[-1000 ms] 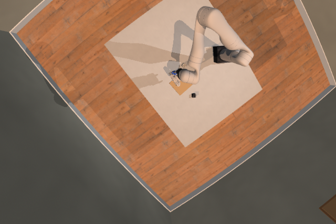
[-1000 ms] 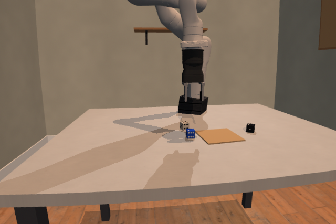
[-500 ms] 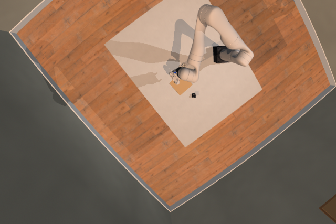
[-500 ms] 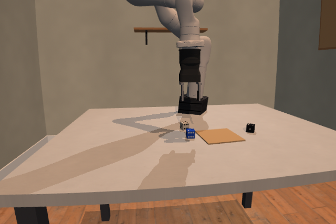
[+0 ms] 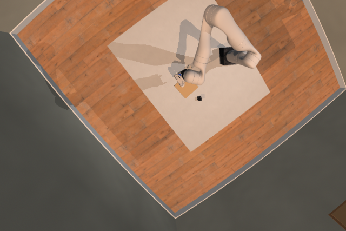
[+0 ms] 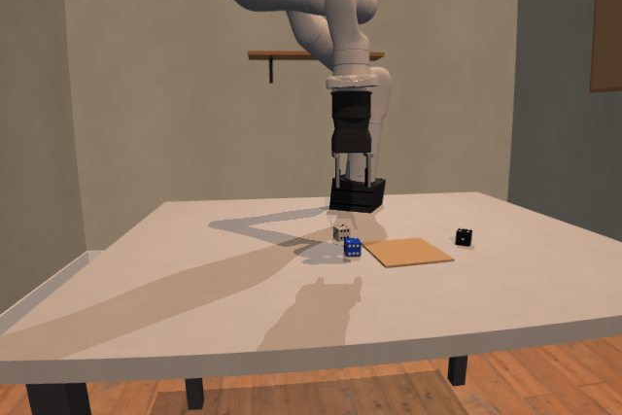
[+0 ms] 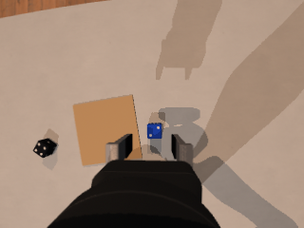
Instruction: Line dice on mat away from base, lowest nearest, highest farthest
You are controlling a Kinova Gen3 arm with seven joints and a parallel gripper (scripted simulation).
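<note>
The blue die is 14 cm below my hand. Round my hand: white die (10 cm behind, 1 cm to the left, 14 cm below); then mat (1 cm ahead, 11 cm to the left, 15 cm below).
</note>
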